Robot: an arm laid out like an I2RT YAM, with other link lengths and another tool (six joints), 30 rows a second.
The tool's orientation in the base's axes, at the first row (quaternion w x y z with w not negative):
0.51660, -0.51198, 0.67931, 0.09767
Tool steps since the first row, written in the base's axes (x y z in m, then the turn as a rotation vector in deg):
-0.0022, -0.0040, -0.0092, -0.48, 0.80, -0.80
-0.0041, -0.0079, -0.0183, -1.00, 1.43, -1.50
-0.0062, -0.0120, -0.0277, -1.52, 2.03, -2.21
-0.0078, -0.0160, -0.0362, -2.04, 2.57, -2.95
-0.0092, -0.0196, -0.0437, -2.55, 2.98, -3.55
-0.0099, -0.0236, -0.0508, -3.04, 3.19, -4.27
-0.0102, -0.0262, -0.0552, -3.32, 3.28, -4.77
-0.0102, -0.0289, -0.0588, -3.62, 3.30, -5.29
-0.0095, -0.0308, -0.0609, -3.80, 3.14, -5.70
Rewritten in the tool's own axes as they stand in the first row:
0.0096, 0.0036, 0.0001, 0.14, 1.06, 0.60
0.0191, 0.0069, 0.0005, 0.29, 2.04, 1.02
0.0290, 0.0104, 0.0007, 0.48, 3.01, 1.42
0.0381, 0.0133, 0.0009, 0.72, 3.97, 1.79
0.0462, 0.0157, 0.0010, 0.93, 4.80, 2.02
0.0542, 0.0172, 0.0011, 1.35, 5.57, 2.19
0.0593, 0.0180, 0.0012, 1.68, 6.03, 2.31
0.0637, 0.0182, 0.0010, 2.07, 6.49, 2.37
0.0666, 0.0176, 0.0011, 2.48, 6.72, 2.34

